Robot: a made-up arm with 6 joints.
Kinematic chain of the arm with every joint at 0, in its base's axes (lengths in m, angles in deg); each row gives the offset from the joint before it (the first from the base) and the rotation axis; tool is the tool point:
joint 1: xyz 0 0 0.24 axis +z
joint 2: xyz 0 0.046 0 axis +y
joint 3: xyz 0 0 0.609 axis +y
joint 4: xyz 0 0 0.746 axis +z
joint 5: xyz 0 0 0 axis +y
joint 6: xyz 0 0 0.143 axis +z
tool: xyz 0 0 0
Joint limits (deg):
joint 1: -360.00..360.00
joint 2: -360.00..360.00
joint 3: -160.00..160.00
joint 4: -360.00..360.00
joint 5: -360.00..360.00
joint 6: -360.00..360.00
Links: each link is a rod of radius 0.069 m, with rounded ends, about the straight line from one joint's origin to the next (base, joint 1, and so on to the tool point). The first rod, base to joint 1, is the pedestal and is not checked.
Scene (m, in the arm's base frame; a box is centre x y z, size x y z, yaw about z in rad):
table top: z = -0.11
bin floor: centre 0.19 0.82 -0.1 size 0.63 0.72 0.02 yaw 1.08
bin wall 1: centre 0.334 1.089 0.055 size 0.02 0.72 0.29 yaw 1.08
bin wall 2: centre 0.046 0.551 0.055 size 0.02 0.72 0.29 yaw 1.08
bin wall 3: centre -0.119 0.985 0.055 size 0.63 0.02 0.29 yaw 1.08
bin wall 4: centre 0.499 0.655 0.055 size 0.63 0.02 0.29 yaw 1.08
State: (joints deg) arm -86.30 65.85 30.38 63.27 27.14 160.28
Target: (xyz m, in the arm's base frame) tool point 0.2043 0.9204 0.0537
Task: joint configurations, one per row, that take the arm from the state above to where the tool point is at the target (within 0.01 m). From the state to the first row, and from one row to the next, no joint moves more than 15 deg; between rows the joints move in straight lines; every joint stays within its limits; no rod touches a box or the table.
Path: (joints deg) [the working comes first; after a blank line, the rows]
Joints at the target: -96.78 -37.29 -103.51 70.59 20.94 160.28
Straight joint move there: clear.

1: -87.46 54.39 15.50 64.08 26.45 160.28
2: -88.63 42.93 0.63 64.90 25.76 160.28
3: -89.79 31.47 -14.25 65.71 25.07 160.28
4: -90.96 20.01 -29.12 66.53 24.39 160.28
5: -92.12 8.55 -44.00 67.34 23.70 160.28
6: -93.29 -2.91 -58.88 68.15 23.01 160.28
7: -94.45 -14.37 -73.75 68.97 22.32 160.28
8: -95.62 -25.83 -88.63 69.78 21.63 160.28
9: -96.78 -37.29 -103.51 70.59 20.94 160.28

